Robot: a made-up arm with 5 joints.
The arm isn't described. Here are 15 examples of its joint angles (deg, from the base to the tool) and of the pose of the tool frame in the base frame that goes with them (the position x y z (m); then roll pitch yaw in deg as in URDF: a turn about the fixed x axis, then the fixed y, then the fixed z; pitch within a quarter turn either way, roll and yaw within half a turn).
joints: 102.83 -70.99 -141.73 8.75 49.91
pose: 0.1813 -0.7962 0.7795 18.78 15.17 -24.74
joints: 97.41 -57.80 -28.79 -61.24 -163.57
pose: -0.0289 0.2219 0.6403 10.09 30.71 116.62
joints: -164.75 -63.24 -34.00 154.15 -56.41
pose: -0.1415 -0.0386 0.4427 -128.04 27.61 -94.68
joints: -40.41 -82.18 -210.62 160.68 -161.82
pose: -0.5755 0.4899 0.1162 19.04 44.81 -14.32
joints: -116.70 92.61 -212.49 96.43 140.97
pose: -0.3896 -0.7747 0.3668 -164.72 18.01 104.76
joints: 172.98 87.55 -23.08 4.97 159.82
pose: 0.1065 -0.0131 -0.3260 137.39 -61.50 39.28
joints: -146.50 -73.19 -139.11 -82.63 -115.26
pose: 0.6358 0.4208 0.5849 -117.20 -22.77 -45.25
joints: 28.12 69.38 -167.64 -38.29 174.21
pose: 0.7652 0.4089 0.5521 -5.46 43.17 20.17
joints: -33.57 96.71 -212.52 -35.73 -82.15
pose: 0.6182 -0.4102 0.5115 28.23 -3.73 63.34
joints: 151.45 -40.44 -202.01 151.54 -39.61
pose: 0.5125 -0.2788 0.7096 88.57 -50.38 -117.45
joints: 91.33 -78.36 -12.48 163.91 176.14
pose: -0.0019 0.0802 0.3188 167.53 -72.65 -75.63
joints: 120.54 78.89 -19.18 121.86 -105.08
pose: 0.0435 -0.0736 -0.0770 1.52 0.41 -164.53
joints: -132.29 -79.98 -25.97 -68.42 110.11
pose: -0.0215 -0.0236 0.6623 -5.29 1.93 157.73
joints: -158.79 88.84 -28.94 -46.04 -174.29
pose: -0.0417 -0.0162 -0.3737 -178.59 -13.79 15.33
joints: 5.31 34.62 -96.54 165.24 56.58
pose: 0.6419 0.0597 0.2353 74.16 32.41 -93.33
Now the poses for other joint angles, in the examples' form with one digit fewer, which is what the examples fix.
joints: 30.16 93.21 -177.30 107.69 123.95
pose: 0.791 0.459 0.006 160.1 -12.9 -91.5
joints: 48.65 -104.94 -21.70 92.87 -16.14
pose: 0.062 0.070 0.490 169.5 -32.3 67.8
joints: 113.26 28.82 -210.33 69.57 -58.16
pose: -0.070 0.164 1.077 64.6 -29.3 -143.7
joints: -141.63 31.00 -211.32 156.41 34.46
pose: -0.197 -0.156 0.889 -165.9 -19.5 -178.5
